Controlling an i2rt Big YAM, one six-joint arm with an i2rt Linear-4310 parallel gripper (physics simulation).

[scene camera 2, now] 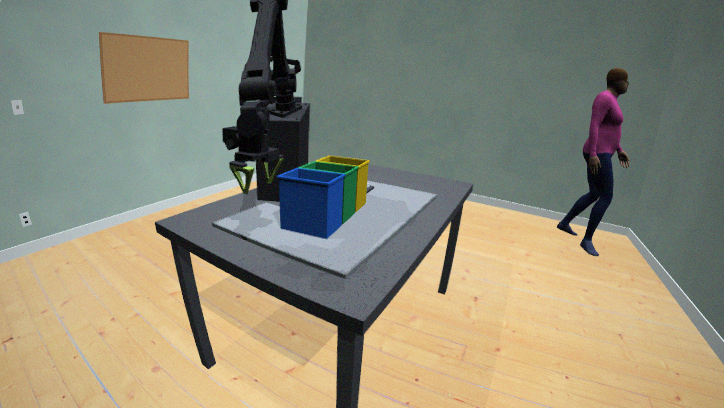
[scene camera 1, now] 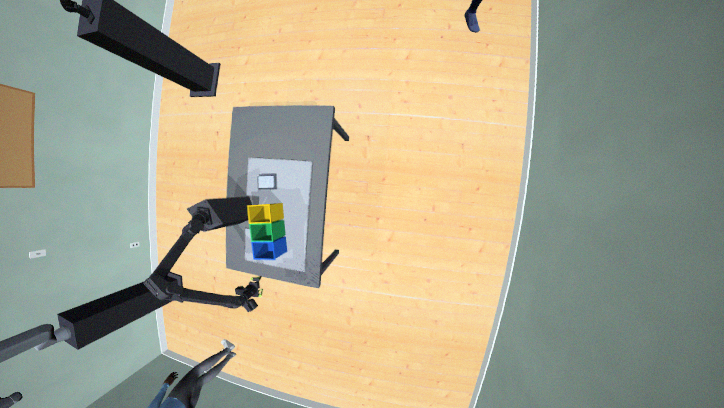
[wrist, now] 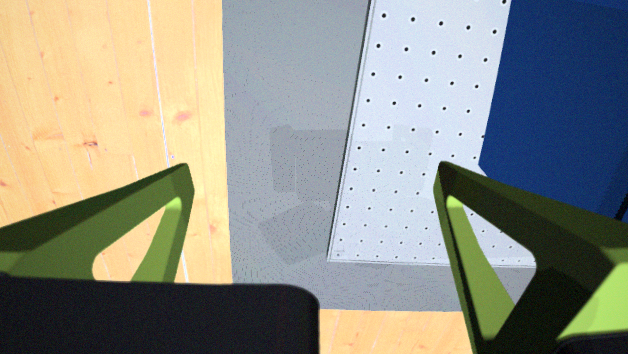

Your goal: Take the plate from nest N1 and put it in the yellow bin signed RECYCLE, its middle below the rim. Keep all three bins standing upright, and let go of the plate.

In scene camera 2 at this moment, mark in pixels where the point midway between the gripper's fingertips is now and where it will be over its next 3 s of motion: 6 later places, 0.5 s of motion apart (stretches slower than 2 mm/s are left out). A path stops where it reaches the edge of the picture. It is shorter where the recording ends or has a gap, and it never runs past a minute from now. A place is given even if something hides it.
The gripper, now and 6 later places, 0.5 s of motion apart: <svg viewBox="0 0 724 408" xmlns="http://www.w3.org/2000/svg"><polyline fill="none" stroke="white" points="257,188 227,137 259,127 281,126 287,125 318,131 346,125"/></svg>
